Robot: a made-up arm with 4 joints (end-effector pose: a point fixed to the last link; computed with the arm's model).
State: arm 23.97 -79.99 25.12 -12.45
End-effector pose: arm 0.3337 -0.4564 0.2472 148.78 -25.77 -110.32
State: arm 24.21 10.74 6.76 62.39
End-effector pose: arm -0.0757 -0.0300 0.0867 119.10 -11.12 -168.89
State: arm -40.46 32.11 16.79 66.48
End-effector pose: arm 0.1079 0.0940 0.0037 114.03 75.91 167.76
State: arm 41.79 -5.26 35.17 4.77
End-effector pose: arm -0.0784 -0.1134 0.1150 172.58 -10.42 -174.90
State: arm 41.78 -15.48 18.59 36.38
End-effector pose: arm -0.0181 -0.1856 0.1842 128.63 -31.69 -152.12
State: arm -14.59 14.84 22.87 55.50
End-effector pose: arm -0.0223 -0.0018 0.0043 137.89 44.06 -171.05
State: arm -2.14 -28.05 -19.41 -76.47
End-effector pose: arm -0.0116 -0.2498 0.2526 -103.78 -12.94 -166.73
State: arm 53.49 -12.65 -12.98 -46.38
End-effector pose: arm 0.0213 -0.1573 0.1818 -135.25 -62.35 -177.85
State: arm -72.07 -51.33 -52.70 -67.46
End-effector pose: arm -0.2094 -0.3201 0.3408 -80.19 3.69 -165.96
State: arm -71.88 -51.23 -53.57 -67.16
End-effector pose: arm -0.2084 -0.3187 0.3421 -80.47 2.80 -166.52
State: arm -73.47 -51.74 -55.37 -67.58
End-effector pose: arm -0.2147 -0.3183 0.3422 -79.15 2.59 -167.31
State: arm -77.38 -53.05 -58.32 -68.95
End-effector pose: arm -0.2308 -0.3191 0.3398 -75.80 3.37 -168.43
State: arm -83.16 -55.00 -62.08 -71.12
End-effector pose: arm -0.2551 -0.3206 0.3333 -70.90 5.14 -169.89
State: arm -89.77 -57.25 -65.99 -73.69
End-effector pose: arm -0.2831 -0.3221 0.3220 -65.44 7.61 -171.50
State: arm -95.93 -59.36 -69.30 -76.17
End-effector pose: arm -0.3090 -0.3234 0.3077 -60.50 10.27 -172.94
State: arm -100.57 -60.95 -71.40 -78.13
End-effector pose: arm -0.3281 -0.3245 0.2944 -56.84 12.61 -173.82
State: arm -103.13 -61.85 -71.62 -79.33
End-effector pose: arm -0.3387 -0.3264 0.2853 -54.70 14.55 -173.60
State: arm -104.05 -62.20 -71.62 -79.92
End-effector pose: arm -0.3425 -0.3272 0.2820 -53.74 15.30 -173.41
